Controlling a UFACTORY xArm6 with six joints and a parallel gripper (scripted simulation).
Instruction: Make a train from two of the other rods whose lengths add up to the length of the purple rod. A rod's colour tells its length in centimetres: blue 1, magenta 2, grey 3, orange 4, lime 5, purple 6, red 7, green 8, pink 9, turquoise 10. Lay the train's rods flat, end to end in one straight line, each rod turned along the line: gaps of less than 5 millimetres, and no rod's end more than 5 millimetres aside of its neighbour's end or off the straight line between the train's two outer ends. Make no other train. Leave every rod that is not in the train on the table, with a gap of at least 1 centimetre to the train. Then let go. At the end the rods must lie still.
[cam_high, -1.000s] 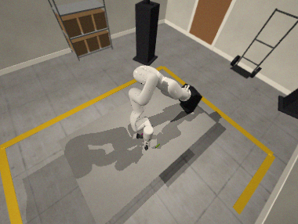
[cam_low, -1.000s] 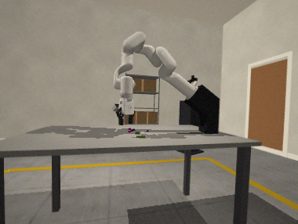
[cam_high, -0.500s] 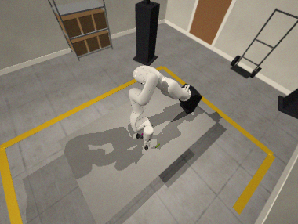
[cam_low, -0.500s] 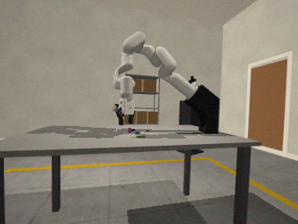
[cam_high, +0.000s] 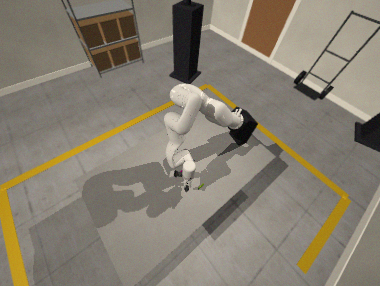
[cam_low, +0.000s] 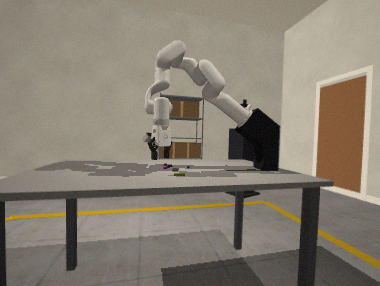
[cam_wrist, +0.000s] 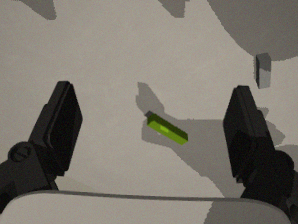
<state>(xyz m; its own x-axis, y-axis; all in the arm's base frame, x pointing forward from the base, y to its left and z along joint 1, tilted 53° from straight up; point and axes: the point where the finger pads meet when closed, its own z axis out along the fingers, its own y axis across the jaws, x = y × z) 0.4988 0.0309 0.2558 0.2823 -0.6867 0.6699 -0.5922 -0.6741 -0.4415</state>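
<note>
Right now my hand is 210 mm past the blue rod, 80 mm above it and 70 mm to the left of it. Round my hand: lime rod (90 mm to the left, 80 mm below, 60 mm behind); purple rod (160 mm to the right, 130 mm behind, 80 mm below).
</note>
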